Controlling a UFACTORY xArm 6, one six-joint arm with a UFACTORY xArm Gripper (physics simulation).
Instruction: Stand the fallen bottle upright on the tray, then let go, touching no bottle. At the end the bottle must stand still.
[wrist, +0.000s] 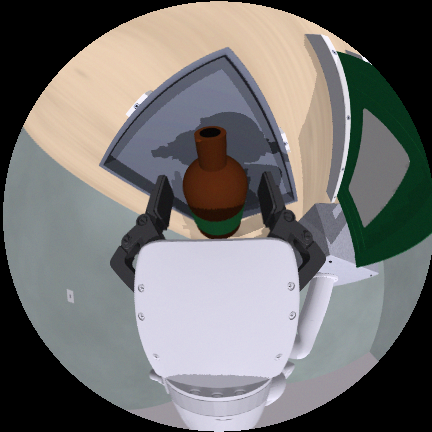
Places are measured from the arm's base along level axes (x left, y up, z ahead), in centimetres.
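Where they show: gripper, between the fingertips: (214, 181); arm's base, origin of its link: (322, 276).
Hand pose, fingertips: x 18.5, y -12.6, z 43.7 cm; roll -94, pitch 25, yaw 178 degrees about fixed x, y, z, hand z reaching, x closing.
Observation:
Each offset is from my fingertips to the top centre of the thing. "spot": to the spot under its first point. Level surfaces: height alone.
The brown bottle {dz -3.2, dx +1.4, dy +1.8 cm} (215, 182) with a green band lies on its side over the grey-blue tray {spot: dz +7.2, dx +9.0, dy -5.5 cm} (122, 145). Its open mouth points toward the top of the view, and its base is toward my hand, in line with the tray's lower rim. Whether the base rests on that rim cannot be told. My gripper (214, 181) is open, with one finger on each side of the bottle's body and a visible gap on both sides. The underside of the bottle is hidden.
A green panel {spot: dz -12.9, dx -18.6, dy +3.6 cm} (353, 220) with a grey patch and a white-edged side stands at the right. A grey box-shaped part (320, 227) is below it, near my right finger. The wooden table {dy -6.1 cm} (80, 95) surrounds the tray, and its edge runs along the lower left.

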